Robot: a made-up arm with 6 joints.
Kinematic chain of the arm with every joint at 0, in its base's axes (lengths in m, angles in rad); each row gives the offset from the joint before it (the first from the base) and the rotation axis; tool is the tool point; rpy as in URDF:
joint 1: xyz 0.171 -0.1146 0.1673 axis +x
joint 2: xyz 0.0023 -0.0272 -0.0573 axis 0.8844 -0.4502 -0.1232
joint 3: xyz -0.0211 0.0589 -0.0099 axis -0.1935 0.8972 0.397
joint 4: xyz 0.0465 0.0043 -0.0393 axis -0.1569 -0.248 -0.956
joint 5: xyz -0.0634 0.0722 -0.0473 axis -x
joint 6: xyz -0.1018 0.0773 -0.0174 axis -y
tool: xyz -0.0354 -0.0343 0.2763 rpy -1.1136 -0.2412 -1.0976
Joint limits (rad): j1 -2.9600..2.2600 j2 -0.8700..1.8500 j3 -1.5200..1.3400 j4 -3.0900..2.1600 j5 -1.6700..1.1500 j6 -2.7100..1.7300
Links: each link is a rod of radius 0.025 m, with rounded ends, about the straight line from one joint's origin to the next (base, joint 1, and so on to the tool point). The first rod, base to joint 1, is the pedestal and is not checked.
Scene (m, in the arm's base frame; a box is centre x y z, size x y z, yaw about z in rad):
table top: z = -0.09
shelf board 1: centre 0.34 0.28 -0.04 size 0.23 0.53 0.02 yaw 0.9
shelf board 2: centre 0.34 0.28 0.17 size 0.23 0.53 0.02 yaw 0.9
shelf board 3: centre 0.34 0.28 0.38 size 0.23 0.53 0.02 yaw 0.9
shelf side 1: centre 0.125 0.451 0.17 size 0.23 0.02 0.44 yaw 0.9
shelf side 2: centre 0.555 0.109 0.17 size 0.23 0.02 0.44 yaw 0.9
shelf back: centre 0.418 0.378 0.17 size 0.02 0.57 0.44 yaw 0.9
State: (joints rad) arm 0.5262 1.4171 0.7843 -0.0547 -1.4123 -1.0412
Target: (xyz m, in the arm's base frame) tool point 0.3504 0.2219 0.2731
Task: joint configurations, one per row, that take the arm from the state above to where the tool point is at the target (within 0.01 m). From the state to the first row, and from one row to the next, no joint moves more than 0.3 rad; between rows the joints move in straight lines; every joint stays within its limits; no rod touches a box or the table.
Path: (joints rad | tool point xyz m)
1: 0.8078 1.4892 0.6926 -0.1555 -1.3988 -0.8747 | 0.2687 -0.0771 0.1233
2: 1.0894 1.5614 0.6010 -0.2564 -1.3854 -0.7082 | 0.2643 -0.0525 0.1000
3: 1.3709 1.6336 0.5093 -0.3572 -1.3719 -0.5416 | 0.2590 -0.0069 0.0970
4: 1.6525 1.7057 0.4177 -0.4581 -1.3584 -0.3751 | 0.2538 0.0450 0.1255
5: 1.9341 1.7778 0.3260 -0.5589 -1.3450 -0.2086 | 0.2496 0.0839 0.1872
6: 2.2157 1.8500 0.2344 -0.6597 -1.3315 -0.0421 | 0.2469 0.0915 0.2731
7: 2.1569 1.8500 0.2759 -0.8426 -1.4161 0.1958 | 0.2737 0.1244 0.2932
8: 2.0981 1.8500 0.3175 -1.0255 -1.5008 0.4337 | 0.3000 0.1579 0.3019
9: 2.0393 1.8500 0.3591 -1.2084 -1.5854 0.6716 | 0.3253 0.1914 0.2961
10: 1.9806 1.8500 0.4007 -1.3913 -1.6700 0.9095 | 0.3504 0.2219 0.2731

